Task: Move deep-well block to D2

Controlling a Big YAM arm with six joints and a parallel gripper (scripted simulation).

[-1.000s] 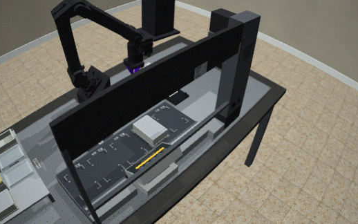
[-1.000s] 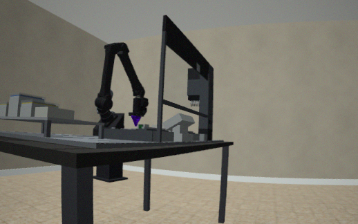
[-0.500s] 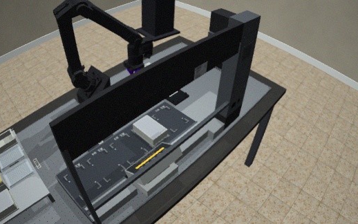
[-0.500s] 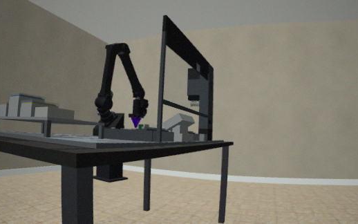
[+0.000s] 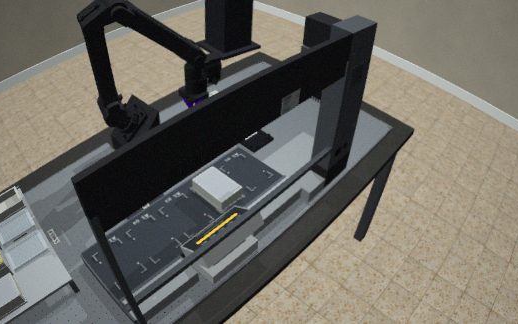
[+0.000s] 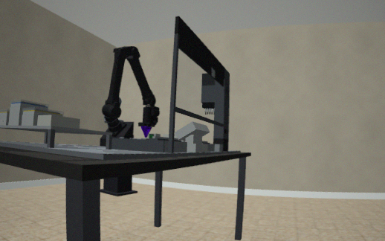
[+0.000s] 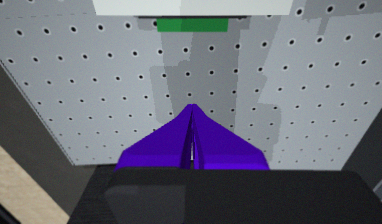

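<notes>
Now: hand 60 mm to the right of the green ready key. Round my hand: regrip nest RG 210 mm ahead, 340 mm to the right, 80 mm below; RG nest label 210 mm ahead, 340 mm to the right, 70 mm below; tall column 460 mm ahead, 220 mm to the left, 190 mm above.
</notes>
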